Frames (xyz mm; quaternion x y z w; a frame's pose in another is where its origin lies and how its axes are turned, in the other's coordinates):
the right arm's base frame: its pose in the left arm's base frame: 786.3 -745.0 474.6 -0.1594 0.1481 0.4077 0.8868
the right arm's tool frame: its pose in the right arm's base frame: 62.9 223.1 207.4 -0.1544 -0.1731 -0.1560 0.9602
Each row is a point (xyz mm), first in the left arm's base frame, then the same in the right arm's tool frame.
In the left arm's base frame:
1: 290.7 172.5 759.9
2: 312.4 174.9 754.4
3: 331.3 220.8 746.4
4: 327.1 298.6 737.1
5: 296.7 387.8 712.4
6: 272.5 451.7 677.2
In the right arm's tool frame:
1: 89.6 574.9 516.1
2: 108.1 568.3 505.2
3: 150.7 594.8 509.7
4: 194.0 655.9 532.9
5: 222.9 746.1 555.9
6: 241.0 820.7 558.0

